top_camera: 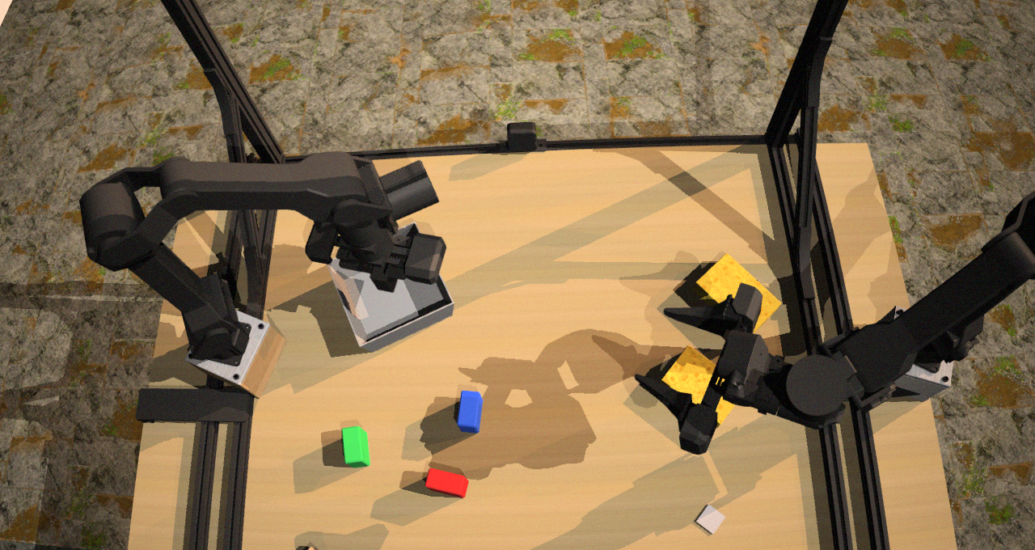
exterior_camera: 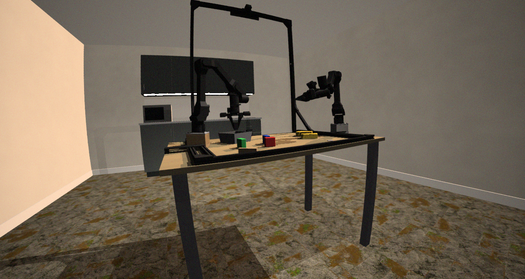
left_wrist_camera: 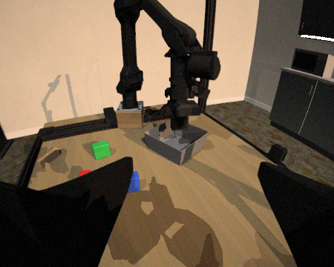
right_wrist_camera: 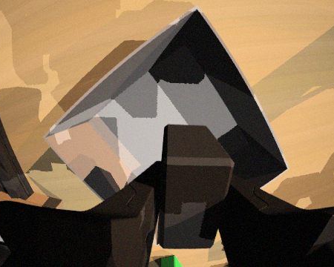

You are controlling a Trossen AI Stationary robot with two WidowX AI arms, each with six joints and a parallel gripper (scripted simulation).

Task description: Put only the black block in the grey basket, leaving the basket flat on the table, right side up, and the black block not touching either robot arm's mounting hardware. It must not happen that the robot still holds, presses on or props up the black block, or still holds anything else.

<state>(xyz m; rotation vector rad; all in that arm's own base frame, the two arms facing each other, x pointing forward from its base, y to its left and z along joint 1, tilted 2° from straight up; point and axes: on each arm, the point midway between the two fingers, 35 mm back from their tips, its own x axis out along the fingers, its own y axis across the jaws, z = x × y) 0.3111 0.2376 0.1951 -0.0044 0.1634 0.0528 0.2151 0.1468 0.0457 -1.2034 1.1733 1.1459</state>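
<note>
Right now my right hand is 10 mm to the left of the grey basket and 100 mm above it. From my right hand the other things lie so: black block (20 mm below); blue block (180 mm ahead, 120 mm to the left, 100 mm below); green block (240 mm ahead, 40 mm to the right, 100 mm below).
</note>
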